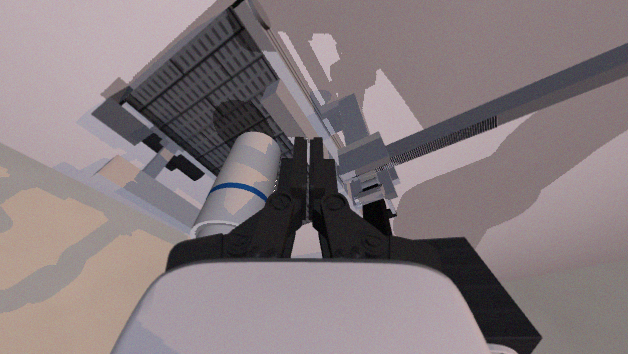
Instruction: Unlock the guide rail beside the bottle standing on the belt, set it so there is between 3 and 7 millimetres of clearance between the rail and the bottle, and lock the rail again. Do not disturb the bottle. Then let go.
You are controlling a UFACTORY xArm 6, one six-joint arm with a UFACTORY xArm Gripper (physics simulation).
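Places are measured from the arm's base along level axes (x ahead, y left, z up), in metres.
Pixels of known places: gripper, fingertip midpoint: (308, 155).
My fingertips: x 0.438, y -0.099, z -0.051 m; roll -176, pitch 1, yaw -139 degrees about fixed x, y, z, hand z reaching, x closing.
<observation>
Behind a point stands the place of what it marks.
The white bottle (250, 165) @(z -0.106, x 0.445, y -0.019 m) with a blue band stands on the dark slatted belt (172, 92) @(z -0.167, x 0.540, y 0.004 m), left of my fingers; its top end is hidden behind my gripper. The guide rail (287, 107) @(z -0.076, x 0.461, y -0.104 m) is a light grey bar beside the bottle, running behind my fingertips; the gap between rail and bottle is partly hidden and cannot be measured. Right of the fingers is a grey clamp block (364, 152) @(z -0.083, x 0.392, y -0.113 m) on a long bar with fine ridges (445, 142) @(z -0.077, x 0.359, y -0.161 m). A black handle (376, 215) @(z -0.020, x 0.395, y -0.112 m) sits below the block, partly behind my gripper. My gripper (308, 155) @(z -0.051, x 0.438, y -0.099 m) is shut and empty, between bottle and clamp block.
The belt's side frame (292, 80) @(z -0.170, x 0.455, y -0.089 m) runs along its right edge. Grey brackets and a black part (186, 167) @(z -0.171, x 0.490, y 0.101 m) stand on the belt's left side. The long grey bar (540, 85) @(z -0.087, x 0.348, y -0.221 m) reaches out to the upper right. Broad shadows cross the pale surface around the belt.
</observation>
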